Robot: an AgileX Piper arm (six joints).
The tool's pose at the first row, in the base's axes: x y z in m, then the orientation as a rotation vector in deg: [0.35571, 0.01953, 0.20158, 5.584, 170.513, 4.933]
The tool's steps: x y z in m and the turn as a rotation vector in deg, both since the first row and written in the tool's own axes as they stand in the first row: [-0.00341, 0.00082, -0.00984, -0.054, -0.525, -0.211]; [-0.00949, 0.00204, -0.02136, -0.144, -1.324, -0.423]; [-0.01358, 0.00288, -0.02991, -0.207, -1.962, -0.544]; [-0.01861, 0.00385, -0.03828, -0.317, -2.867, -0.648]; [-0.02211, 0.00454, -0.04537, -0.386, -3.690, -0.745]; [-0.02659, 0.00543, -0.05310, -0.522, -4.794, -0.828]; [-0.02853, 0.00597, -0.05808, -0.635, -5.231, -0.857]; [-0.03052, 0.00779, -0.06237, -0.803, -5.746, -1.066]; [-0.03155, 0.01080, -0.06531, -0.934, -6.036, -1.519]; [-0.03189, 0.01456, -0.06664, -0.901, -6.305, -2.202]
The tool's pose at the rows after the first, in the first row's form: [0.35751, 0.01960, 0.21187, 5.272, 169.990, 4.949]; [0.36168, 0.01979, 0.22427, 4.960, 169.190, 4.997]; [0.36436, 0.01990, 0.23340, 4.784, 168.550, 5.027]; [0.36800, 0.02008, 0.24251, 4.634, 167.641, 5.109]; [0.37033, 0.02015, 0.25010, 4.499, 166.816, 5.137]; [0.37352, 0.02032, 0.25848, 4.382, 165.705, 5.242]; [0.37465, 0.02047, 0.26373, 4.335, 165.260, 5.369]; [0.37602, 0.02192, 0.26839, 4.022, 164.736, 5.547]; [0.37673, 0.02469, 0.27164, 3.358, 164.440, 5.660]; [0.37708, 0.02834, 0.27324, 2.384, 164.176, 5.511]
